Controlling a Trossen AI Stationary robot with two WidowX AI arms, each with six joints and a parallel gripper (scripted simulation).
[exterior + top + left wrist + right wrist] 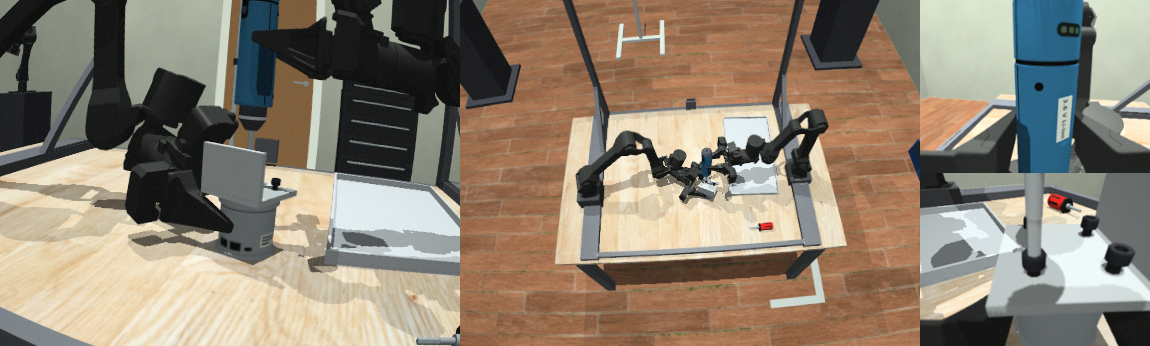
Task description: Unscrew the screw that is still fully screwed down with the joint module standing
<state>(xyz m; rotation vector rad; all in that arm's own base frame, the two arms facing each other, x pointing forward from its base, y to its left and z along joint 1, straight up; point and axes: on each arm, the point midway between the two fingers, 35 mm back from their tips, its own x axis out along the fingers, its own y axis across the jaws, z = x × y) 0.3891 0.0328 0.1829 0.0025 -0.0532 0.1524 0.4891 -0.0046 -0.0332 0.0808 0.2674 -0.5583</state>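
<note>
The grey joint module is 2 cm to the left of my right hand, 1 cm below it and 1 cm ahead of it. The rest, counted from my right hand: l-shaped bracket: 3 cm above, 2 cm to the left, 2 cm ahead; black screw: 5 cm to the left, 3 cm above, 1 cm ahead; white tray: 24 cm to the left, 16 cm behind, 3 cm below.
</note>
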